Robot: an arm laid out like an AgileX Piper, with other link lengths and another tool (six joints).
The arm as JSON. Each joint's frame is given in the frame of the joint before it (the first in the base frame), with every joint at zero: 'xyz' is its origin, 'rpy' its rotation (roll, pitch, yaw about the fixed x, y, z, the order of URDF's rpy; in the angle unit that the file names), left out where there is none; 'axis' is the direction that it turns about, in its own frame. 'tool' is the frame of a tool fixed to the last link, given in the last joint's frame.
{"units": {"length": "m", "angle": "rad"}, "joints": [
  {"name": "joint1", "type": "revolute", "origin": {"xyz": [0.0, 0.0, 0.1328]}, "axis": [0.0, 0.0, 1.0]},
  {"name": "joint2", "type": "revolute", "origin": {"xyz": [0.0, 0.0, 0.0], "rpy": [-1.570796, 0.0, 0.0]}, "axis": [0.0, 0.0, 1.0]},
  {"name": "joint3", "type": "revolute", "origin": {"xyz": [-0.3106, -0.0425, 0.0]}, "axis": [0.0, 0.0, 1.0]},
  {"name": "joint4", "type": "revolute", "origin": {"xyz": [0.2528, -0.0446, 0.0], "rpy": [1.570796, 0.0, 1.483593]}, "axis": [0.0, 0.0, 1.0]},
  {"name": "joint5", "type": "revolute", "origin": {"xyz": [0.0, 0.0, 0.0], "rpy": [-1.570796, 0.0, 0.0]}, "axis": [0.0, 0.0, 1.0]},
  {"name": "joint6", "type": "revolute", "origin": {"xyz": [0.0, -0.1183, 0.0], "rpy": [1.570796, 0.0, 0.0]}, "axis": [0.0, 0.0, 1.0]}
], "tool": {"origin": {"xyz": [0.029, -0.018, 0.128], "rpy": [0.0, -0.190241, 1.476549]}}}
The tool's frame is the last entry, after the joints.
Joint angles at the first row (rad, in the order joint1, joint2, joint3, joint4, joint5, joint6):
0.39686, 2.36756, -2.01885, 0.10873, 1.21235, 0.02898
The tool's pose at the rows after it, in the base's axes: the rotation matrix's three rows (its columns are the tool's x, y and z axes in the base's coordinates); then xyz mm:
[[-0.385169 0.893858 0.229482], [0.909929 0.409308 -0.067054], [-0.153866 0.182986 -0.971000]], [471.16 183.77 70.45]
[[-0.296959 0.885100 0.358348], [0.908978 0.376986 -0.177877], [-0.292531 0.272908 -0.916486]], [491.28 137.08 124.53]
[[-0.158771 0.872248 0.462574], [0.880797 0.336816 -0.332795], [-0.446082 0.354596 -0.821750]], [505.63 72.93 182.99]
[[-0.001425 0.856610 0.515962], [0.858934 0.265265 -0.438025], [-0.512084 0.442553 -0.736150]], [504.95 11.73 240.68]
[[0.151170 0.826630 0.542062], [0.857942 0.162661 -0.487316], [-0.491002 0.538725 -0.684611]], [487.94 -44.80 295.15]
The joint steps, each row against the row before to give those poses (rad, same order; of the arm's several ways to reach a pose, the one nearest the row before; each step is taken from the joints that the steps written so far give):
-0.01242, -0.08737, 0.00004, -0.06468, 0.00221, 0.00565
-0.02897, -0.09970, 0.00000, -0.15680, 0.00230, 0.05319
-0.04348, -0.09311, 0.00000, -0.19234, 0.00929, 0.05734
-0.07023, -0.09618, -0.00001, -0.11068, 0.00746, 0.03735
-0.10354, -0.11068, -0.00005, -0.01042, 0.00315, 0.00820

